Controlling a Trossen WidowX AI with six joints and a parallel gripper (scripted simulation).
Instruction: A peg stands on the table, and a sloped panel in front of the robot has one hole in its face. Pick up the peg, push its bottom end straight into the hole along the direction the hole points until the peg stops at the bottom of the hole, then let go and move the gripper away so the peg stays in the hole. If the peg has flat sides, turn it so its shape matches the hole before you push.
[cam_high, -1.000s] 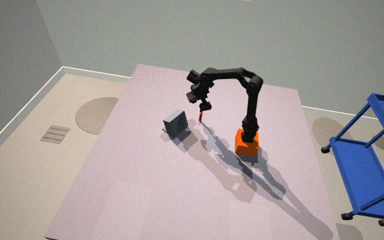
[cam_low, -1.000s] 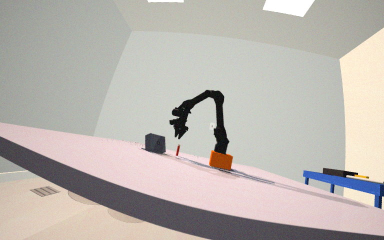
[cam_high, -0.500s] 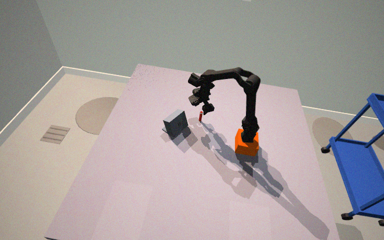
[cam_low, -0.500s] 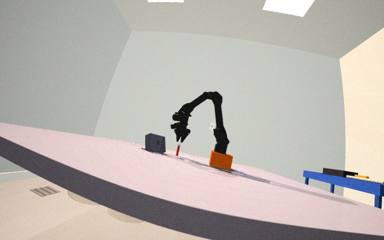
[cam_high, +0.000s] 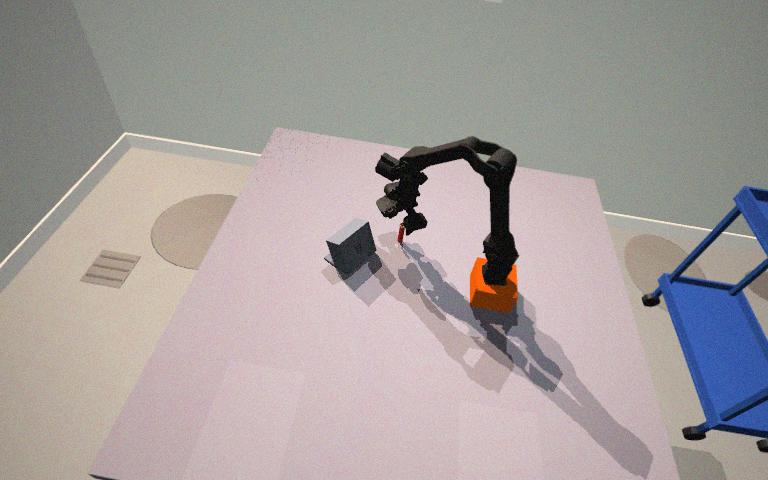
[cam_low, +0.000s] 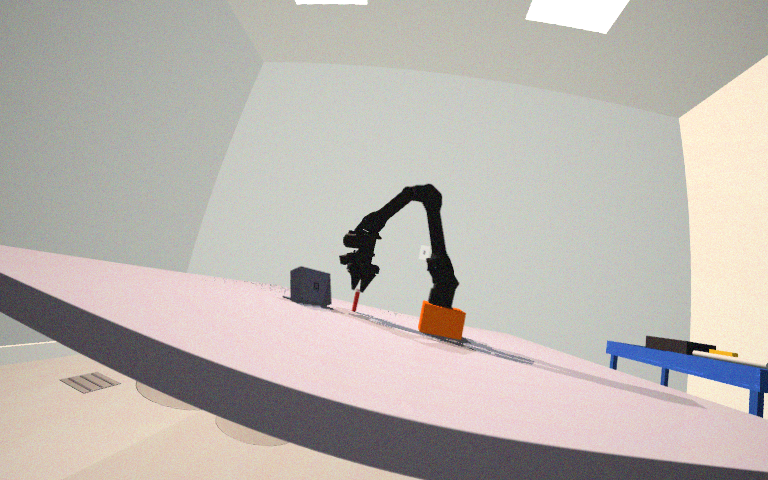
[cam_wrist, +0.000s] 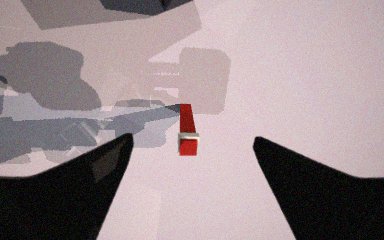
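Right now the red square peg is 2 cm below my gripper tip. Also, from my gripper tip: sloped panel: 15 cm ahead, 8 cm to the left, 2 cm below.
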